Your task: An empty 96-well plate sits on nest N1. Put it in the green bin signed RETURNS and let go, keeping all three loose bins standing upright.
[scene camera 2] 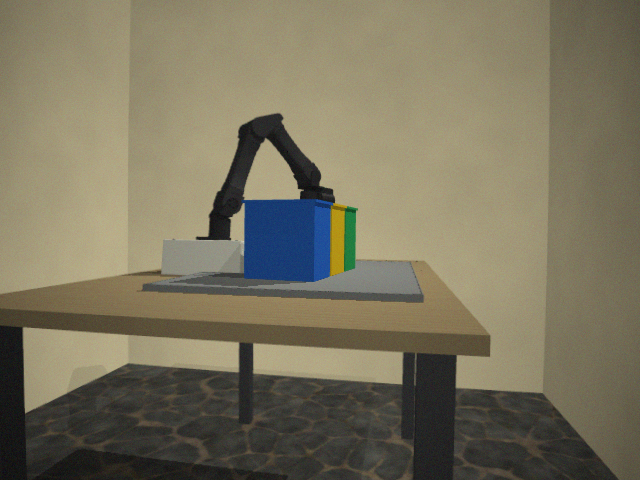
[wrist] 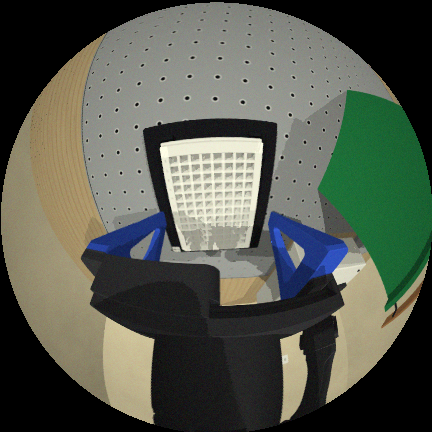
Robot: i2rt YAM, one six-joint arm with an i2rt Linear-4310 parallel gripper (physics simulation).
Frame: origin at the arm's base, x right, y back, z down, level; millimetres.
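Seen in the pictures: gripper, fingertip midpoint: (wrist: 216, 217); arm's base, link origin: (scene camera 2: 218, 243).
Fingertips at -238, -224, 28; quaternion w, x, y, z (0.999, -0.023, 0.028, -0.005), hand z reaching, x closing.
Pixels of each thing's top centre, then the offset from my fingertips to it, as dx, dy, dz. "pt": a spot on its surface instead. Level surfaces: height alone.
- white 96-well plate, top centre: (wrist: 213, 207) -2, +0, +15
- black nest frame, surface spot: (wrist: 269, 165) pt +52, -39, +30
- green bin, top centre: (scene camera 2: 323, 207) +212, -83, -138
- blue bin, top centre: (scene camera 2: 288, 201) +472, -27, -138
- yellow bin, top centre: (scene camera 2: 307, 204) +342, -55, -138
- grey perforated board, surface height: dz +41
- wooden table, surface height: dz +54
The white 96-well plate (wrist: 212, 185) lies flat in a black nest frame (wrist: 269, 165) on the grey board, ahead of the fingers in the wrist view. My gripper (wrist: 216, 217) is open, its two blue fingers wide apart and empty, above the near end of the plate; its shadow falls on the plate. In the scene view the fingers are hidden behind the bins. The green bin (scene camera 2: 349, 239) (wrist: 380, 185) stands upright, to the right of the plate in the wrist view. Its sign does not show. The plate and nest are hidden in the scene view.
The blue bin (scene camera 2: 279, 240) and the yellow bin (scene camera 2: 337, 240) stand upright in a row with the green one. The grey perforated board (scene camera 2: 382, 284) (wrist: 200, 107) lies on the wooden table (scene camera 2: 232, 320). A white block (scene camera 2: 199, 256) stands at the arm's base.
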